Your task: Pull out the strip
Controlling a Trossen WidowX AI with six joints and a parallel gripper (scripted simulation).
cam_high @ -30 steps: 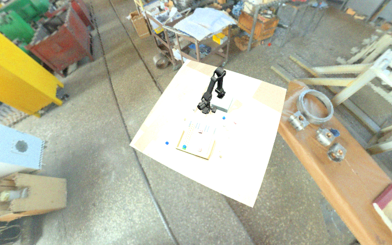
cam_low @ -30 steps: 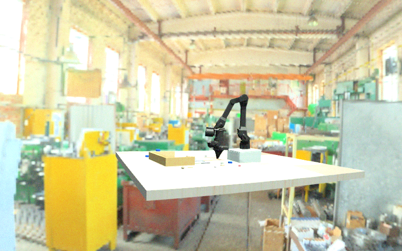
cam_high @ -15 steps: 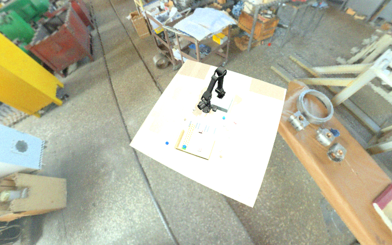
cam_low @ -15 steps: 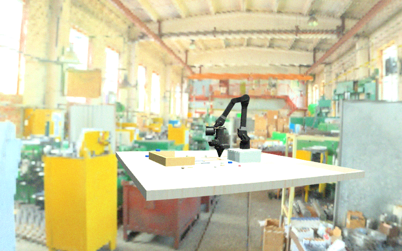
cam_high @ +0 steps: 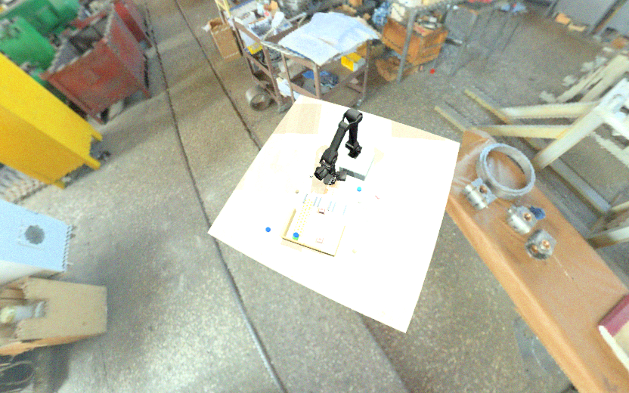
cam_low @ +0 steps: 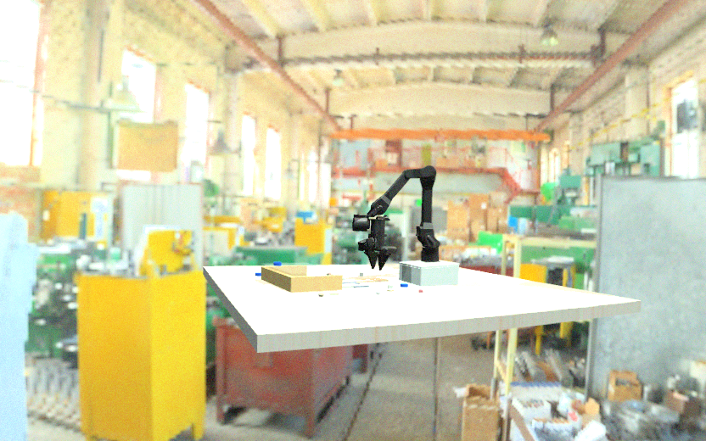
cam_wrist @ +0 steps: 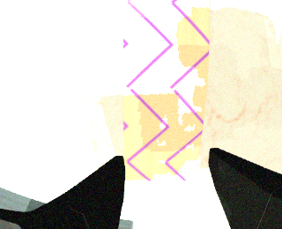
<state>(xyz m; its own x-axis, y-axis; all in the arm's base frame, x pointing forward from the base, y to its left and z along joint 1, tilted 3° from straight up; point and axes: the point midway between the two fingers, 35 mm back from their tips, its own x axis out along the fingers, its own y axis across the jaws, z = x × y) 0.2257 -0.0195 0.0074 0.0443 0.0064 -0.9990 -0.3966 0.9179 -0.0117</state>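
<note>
My gripper tip is 28 cm short of the yellow-dotted strip, 1 cm to the left of it and 4 cm above it.
</note>
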